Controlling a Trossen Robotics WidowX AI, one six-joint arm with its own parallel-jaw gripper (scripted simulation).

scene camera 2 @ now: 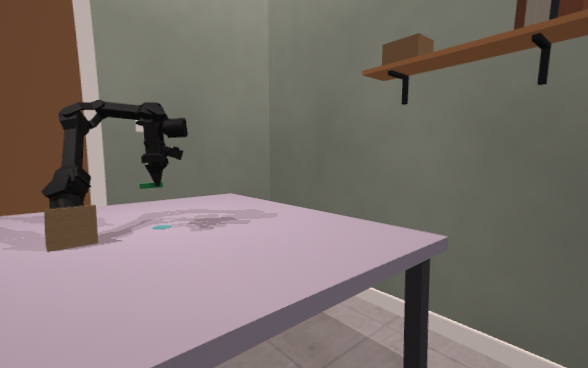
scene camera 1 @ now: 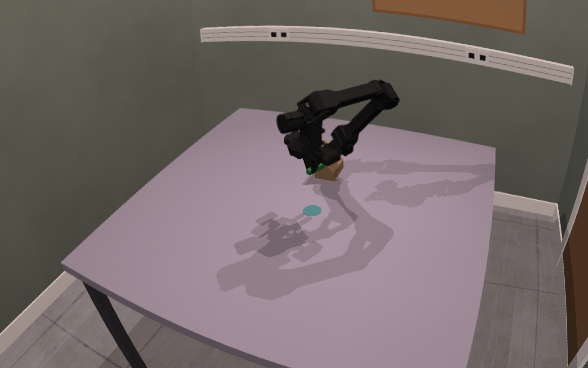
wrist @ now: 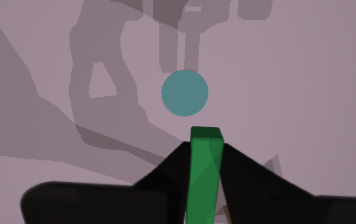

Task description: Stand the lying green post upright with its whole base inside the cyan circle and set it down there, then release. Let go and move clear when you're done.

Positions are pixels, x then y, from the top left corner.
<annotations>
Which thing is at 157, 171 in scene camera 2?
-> My gripper.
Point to a cyan circle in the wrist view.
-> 185, 93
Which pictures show my gripper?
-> Scene camera 2, scene camera 1 and the wrist view: all of them.
</annotations>
